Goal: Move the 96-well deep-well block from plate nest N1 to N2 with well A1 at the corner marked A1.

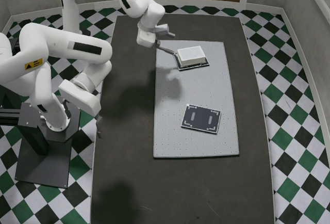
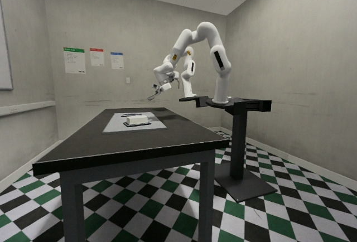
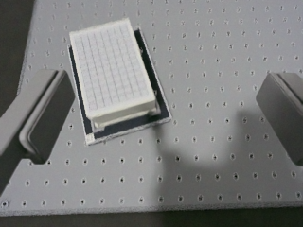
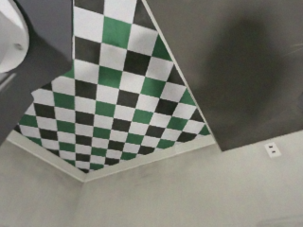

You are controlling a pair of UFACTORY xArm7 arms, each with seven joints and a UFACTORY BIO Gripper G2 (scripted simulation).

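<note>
My left hand is 15 cm above the white deep-well block, 11 cm short of it and 5 cm to the right of it.
</note>
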